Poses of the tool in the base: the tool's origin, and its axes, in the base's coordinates. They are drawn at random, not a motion.
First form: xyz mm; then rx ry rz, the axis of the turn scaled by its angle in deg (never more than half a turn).
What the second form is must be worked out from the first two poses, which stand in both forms.
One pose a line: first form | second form
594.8 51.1 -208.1 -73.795 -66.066 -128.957 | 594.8 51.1 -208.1 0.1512 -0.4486 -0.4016 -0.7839
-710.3 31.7 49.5 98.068 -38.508 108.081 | -710.3 31.7 49.5 0.2509 0.6289 -0.2470 0.6932
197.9 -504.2 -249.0 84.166 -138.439 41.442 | 197.9 -504.2 -249.0 0.1112 0.5002 -0.8227 0.2463
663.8 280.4 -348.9 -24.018 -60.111 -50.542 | 663.8 280.4 -348.9 0.7540 -0.1921 -0.4808 -0.4043
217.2 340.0 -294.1 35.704 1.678 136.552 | 217.2 340.0 -294.1 0.3326 0.2385 0.0112 0.9123
